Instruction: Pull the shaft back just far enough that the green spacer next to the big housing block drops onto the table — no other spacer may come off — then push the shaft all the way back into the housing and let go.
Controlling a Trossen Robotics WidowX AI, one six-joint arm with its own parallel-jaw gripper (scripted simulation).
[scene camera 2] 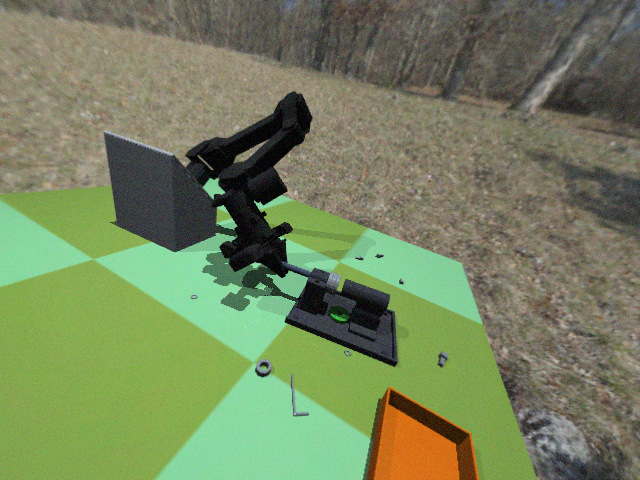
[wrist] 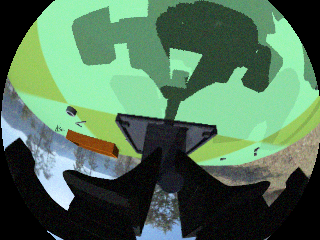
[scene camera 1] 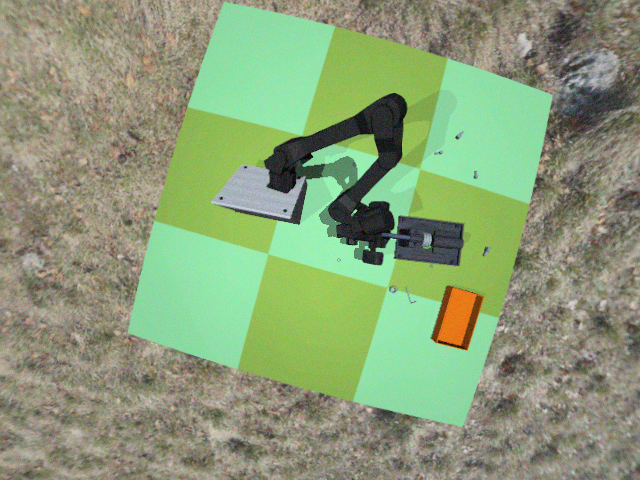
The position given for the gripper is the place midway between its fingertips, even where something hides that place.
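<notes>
Gripper (scene camera 2: 285, 275), housing block (scene camera 2: 370, 330). Gripper (wrist: 168, 153), housing block (wrist: 145, 134). Gripper (scene camera 1: 389, 235), housing block (scene camera 1: 447, 237), orange bin (scene camera 1: 459, 312).
</notes>
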